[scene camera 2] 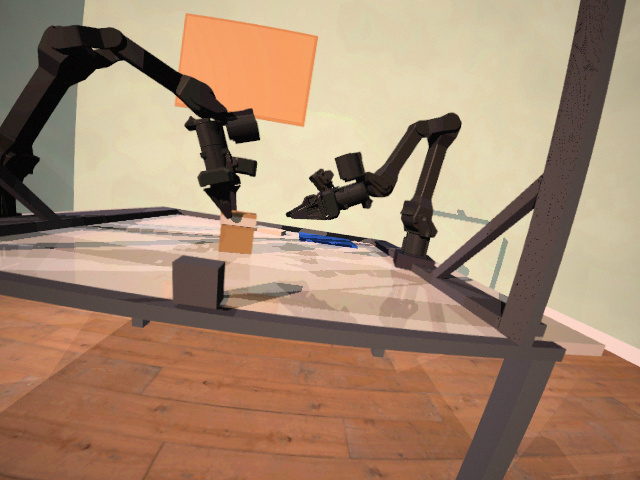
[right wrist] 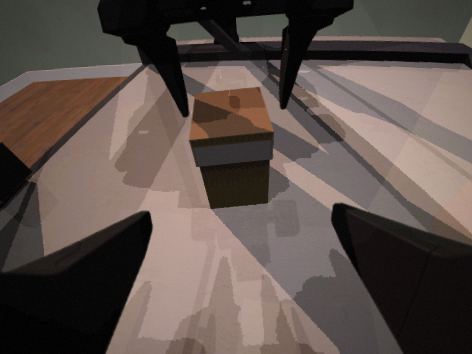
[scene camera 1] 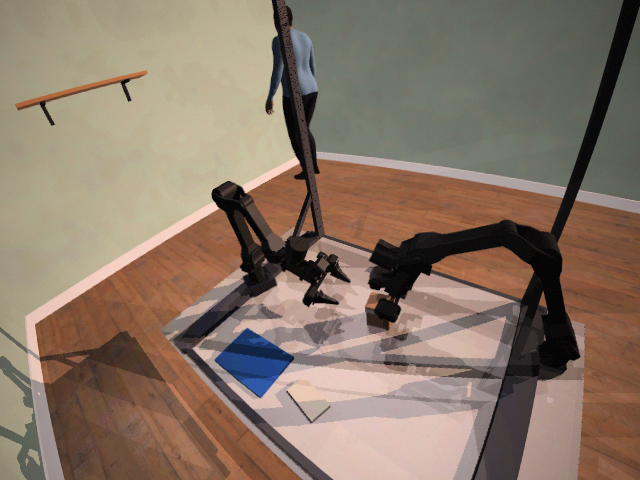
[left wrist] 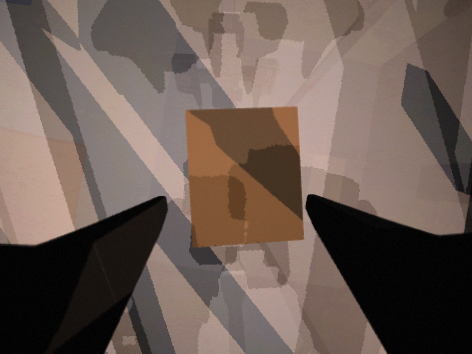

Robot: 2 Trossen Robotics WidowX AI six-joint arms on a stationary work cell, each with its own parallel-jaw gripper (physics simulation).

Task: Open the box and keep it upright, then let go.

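Frame: origin at the left arm's base, x right, y back, z down, level; metres.
Where they show: left gripper, fingertip midpoint: (scene camera 2: 232, 216) (right wrist: 234, 112) (left wrist: 238, 201); right gripper, fingertip midpoint: (scene camera 2: 288, 216) (right wrist: 242, 216) (scene camera 1: 344, 292); left arm's base at its link origin: (scene camera 1: 552, 357); right arm's base at its link origin: (scene camera 2: 413, 254) (scene camera 1: 258, 277).
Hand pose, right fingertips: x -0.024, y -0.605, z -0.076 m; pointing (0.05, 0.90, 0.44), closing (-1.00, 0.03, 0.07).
Observation:
Things, the pixels of their top centre, and the offset from my right fingertips. "*": a spot on its surface instead.
- orange-brown box at its top centre: (right wrist: 229, 110) (scene camera 2: 239, 212) (scene camera 1: 380, 302) dy +0.113, dx +0.008, dz +0.008 m
- blue square at a spot on its surface: (scene camera 1: 253, 361) (scene camera 2: 324, 238) * dy -0.179, dx -0.286, dz +0.088 m
- smaller pale tile at its top centre: (scene camera 1: 307, 397) (scene camera 2: 269, 228) dy +0.029, dx -0.309, dz +0.081 m
- dark block at its top centre: (scene camera 2: 200, 260) dy +0.123, dx +0.300, dz +0.039 m
An orange-brown box (scene camera 1: 372, 316) (scene camera 2: 236, 238) (left wrist: 245, 175) (right wrist: 235, 185) stands upright on the table, its underside hard to make out. Its lid (scene camera 2: 245, 221) (right wrist: 232, 152), with a pale grey band and flat brown top, sits on it, closed. My left gripper (scene camera 1: 385, 304) (scene camera 2: 230, 214) (left wrist: 238, 201) (right wrist: 234, 112) is open and points down at the lid, one finger on either side with gaps between. My right gripper (scene camera 1: 343, 291) (scene camera 2: 289, 214) (right wrist: 242, 216) is open and empty, apart from the box and facing its side.
A blue square (scene camera 1: 253, 361) (scene camera 2: 325, 239) and a smaller pale tile (scene camera 1: 308, 400) (scene camera 2: 271, 231) lie flat on the table. A dark block (scene camera 2: 196, 281) stands at the near edge in scene camera 2. A frame post (scene camera 1: 297, 103) (scene camera 2: 563, 155) rises at a table corner.

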